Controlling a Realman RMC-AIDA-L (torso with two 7-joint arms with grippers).
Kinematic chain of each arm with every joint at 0, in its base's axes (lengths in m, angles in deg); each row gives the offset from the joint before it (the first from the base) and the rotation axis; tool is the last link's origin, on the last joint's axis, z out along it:
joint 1: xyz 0 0 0.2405 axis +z
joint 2: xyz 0 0 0 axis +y
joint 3: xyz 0 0 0.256 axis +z
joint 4: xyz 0 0 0 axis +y
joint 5: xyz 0 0 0.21 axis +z
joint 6: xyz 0 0 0 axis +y
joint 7: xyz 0 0 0.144 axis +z
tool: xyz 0 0 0
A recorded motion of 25 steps. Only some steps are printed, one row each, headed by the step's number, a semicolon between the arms.
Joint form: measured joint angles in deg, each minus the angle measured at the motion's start. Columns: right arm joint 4, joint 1, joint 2, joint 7, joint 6, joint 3, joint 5; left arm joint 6, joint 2, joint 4, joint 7, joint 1, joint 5, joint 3.
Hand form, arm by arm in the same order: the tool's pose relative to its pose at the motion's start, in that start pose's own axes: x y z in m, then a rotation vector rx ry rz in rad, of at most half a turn. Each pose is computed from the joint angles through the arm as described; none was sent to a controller.
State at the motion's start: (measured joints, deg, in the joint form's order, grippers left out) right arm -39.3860 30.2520 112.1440 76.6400 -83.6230 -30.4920 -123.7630; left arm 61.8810 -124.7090 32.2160 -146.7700 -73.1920 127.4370 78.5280
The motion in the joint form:
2: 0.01 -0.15 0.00 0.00 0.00 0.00 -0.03; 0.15 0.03 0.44 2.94 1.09 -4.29 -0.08
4: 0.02 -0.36 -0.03 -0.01 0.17 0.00 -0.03; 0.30 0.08 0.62 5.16 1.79 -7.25 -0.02
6: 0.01 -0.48 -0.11 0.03 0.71 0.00 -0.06; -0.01 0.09 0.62 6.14 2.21 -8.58 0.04
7: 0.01 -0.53 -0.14 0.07 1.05 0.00 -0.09; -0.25 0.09 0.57 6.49 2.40 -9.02 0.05
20: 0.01 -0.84 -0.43 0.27 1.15 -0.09 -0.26; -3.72 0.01 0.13 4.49 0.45 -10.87 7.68
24: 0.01 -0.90 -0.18 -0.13 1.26 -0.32 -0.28; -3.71 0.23 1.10 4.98 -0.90 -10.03 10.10
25: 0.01 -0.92 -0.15 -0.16 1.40 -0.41 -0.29; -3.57 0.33 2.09 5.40 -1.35 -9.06 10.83
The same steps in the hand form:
2: 0.0012 0.0003 -0.0006 0.0007 0.0016 0.0023; 0.0007 0.0044 -0.0008 -0.0554 0.0394 0.0018
4: 0.0028 0.0000 -0.0015 0.0052 0.0040 0.0050; 0.0011 0.0073 -0.0015 -0.0916 0.0656 0.0073
6: 0.0039 -0.0016 -0.0025 0.0162 0.0082 0.0065; 0.0010 0.0075 -0.0015 -0.1034 0.0814 0.0065
7: 0.0045 -0.0025 -0.0029 0.0225 0.0106 0.0076; 0.0007 0.0070 -0.0014 -0.1058 0.0880 0.0049
20: 0.0069 -0.0036 -0.0058 0.0281 0.0193 0.0119; 0.0046 0.0189 0.0102 -0.0667 0.0534 0.0669
24: 0.0077 -0.0020 -0.0040 0.0243 0.0210 0.0063; 0.0105 0.0254 0.0103 -0.0453 0.0318 0.1472
25: 0.0080 -0.0020 -0.0037 0.0253 0.0225 0.0056; 0.0142 0.0281 0.0090 -0.0320 0.0260 0.1925

